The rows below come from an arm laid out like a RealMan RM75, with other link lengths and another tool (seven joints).
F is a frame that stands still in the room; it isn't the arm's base.
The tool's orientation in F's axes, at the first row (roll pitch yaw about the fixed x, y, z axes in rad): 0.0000 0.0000 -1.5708
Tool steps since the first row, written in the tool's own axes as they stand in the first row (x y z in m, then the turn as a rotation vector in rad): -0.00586 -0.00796 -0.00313 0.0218 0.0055 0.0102; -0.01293 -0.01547 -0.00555 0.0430 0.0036 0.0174; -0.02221 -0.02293 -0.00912 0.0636 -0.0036 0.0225; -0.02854 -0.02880 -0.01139 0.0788 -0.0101 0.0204
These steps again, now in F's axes. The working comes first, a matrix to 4 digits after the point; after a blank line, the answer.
The tool's axes in the first row as the columns of a matrix, in F's axes (used below as rounded here):
0.0000 1.0000 0.0000
-1.0000 0.0000 0.0000
0.0000 0.0000 1.0000

-0.00796 0.00586 -0.00313 0.0055 -0.0218 0.0102; -0.01547 0.01293 -0.00555 0.0036 -0.0430 0.0174; -0.02293 0.02221 -0.00912 -0.0036 -0.0636 0.0225; -0.02880 0.02854 -0.01139 -0.0101 -0.0788 0.0204
